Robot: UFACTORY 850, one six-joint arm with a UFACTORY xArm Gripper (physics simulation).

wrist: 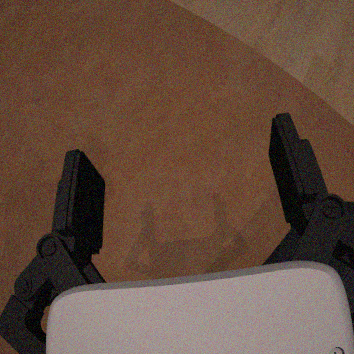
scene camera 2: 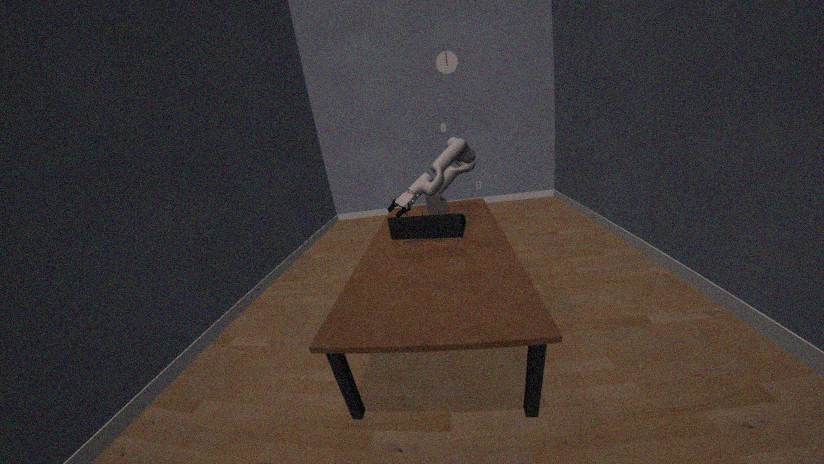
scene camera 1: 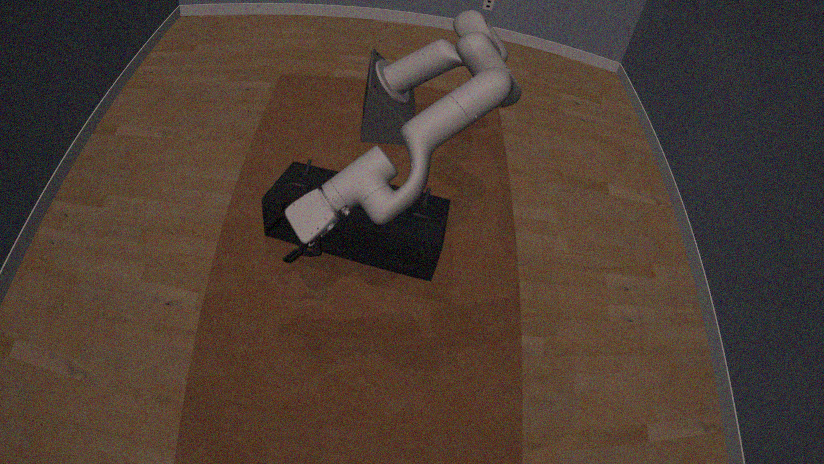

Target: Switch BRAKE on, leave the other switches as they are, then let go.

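A black switch box (scene camera 1: 397, 249) (scene camera 2: 427, 227) stands on the table. One thin lever (scene camera 1: 309, 166) stands up near its left end and another lever (scene camera 1: 427, 197) near its right end, in the first scene view. The arm hides the middle of the box top. The labels cannot be read, so I cannot tell which switch is BRAKE or how it is set. My gripper (scene camera 1: 281, 242) (scene camera 2: 394, 211) (wrist: 178, 148) is open and empty, above the left front part of the box. In the wrist view its fingers are wide apart over brown table top, and no switch shows there.
The brown table (scene camera 1: 357, 357) (scene camera 2: 438, 299) carries the box and, behind it, the arm's grey base plate (scene camera 1: 380, 118). The arm (scene camera 1: 455, 109) (scene camera 2: 446, 164) reaches over the box from the right. Soft gripper shadows lie on the table in the wrist view.
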